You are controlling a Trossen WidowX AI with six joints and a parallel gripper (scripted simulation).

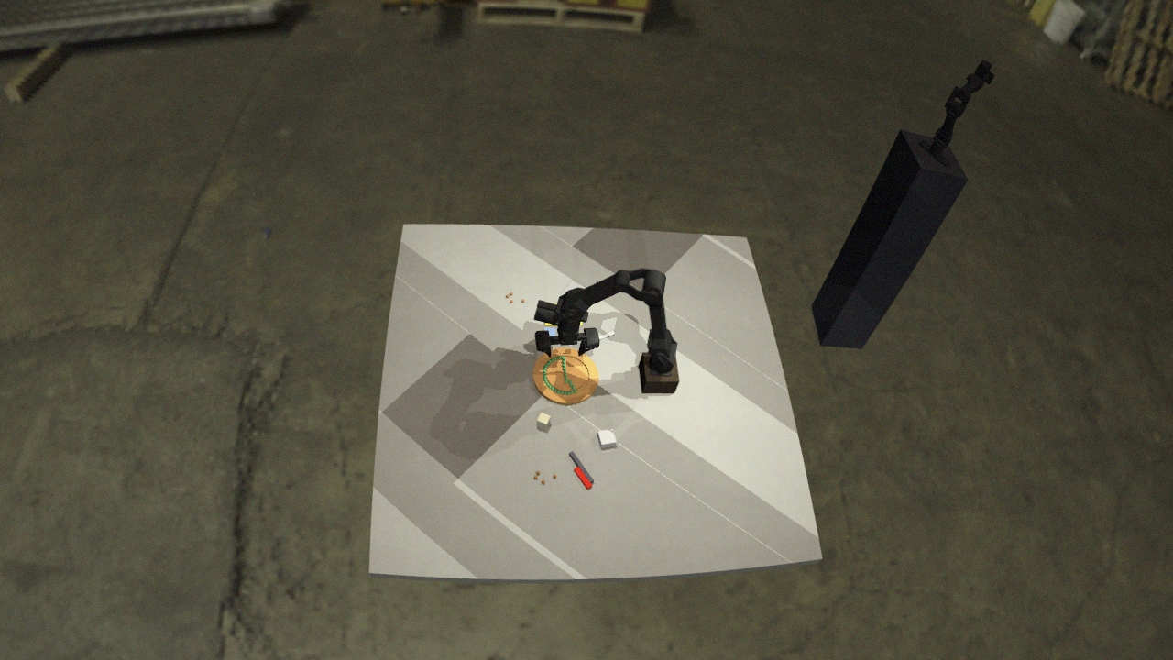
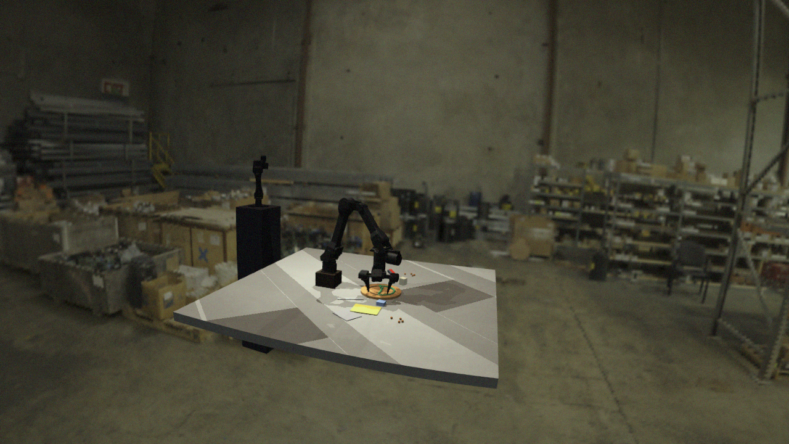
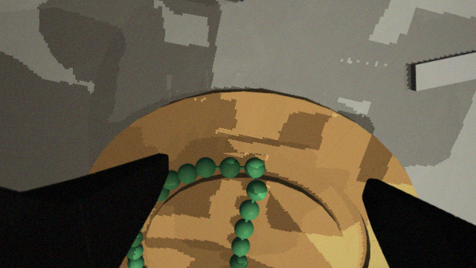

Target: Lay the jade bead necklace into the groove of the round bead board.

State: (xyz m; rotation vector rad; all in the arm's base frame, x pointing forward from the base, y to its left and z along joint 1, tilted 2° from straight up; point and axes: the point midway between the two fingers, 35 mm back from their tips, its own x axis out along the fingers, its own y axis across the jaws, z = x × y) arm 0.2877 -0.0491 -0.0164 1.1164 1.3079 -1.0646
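Now: gripper tip 90 mm to the left of the blue block, 50 mm short of it and 10 mm above it. Also, from my gripper tip: yellow pad: 170 mm to the right, 20 mm below, 10 mm ahead; then white strip: 110 mm behind, 90 mm to the right, 20 mm below; then cream cube: 240 mm to the left, 60 mm ahead.
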